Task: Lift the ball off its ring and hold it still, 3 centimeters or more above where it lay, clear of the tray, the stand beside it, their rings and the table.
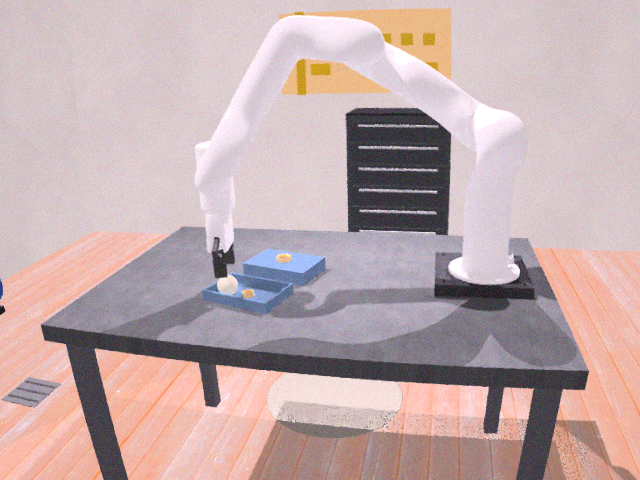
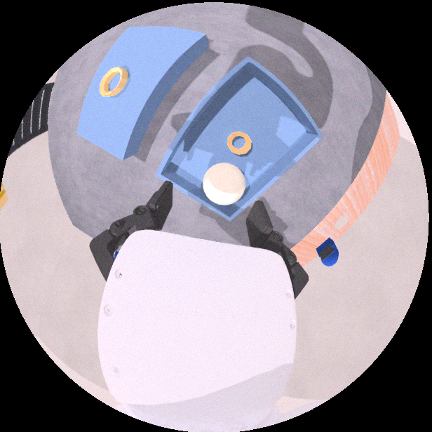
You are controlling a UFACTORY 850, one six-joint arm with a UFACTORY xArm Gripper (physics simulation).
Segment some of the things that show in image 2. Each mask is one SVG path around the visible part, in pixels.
My gripper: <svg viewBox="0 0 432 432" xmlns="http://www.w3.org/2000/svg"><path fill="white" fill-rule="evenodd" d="M165 180L158 191L155 191L151 198L149 198L146 205L137 205L133 209L133 214L112 222L108 230L102 231L89 243L90 251L106 281L97 326L98 352L105 382L112 396L122 401L123 406L131 417L163 427L173 426L179 428L180 431L236 432L258 428L269 417L272 403L281 398L288 383L295 356L297 336L295 298L309 281L309 276L299 262L296 262L297 257L295 253L283 243L283 236L278 231L273 231L273 226L263 201L255 201L245 219L251 247L159 231L159 229L162 229L173 203L173 182ZM231 428L231 426L235 424L245 424L248 426L242 430ZM122 245L118 254L116 255L116 258L114 259L114 251L119 247L119 245Z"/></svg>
A cream ball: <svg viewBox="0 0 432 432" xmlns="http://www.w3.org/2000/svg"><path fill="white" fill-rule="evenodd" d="M216 163L208 168L203 176L203 191L215 203L221 205L234 203L241 197L245 189L243 173L231 163Z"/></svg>
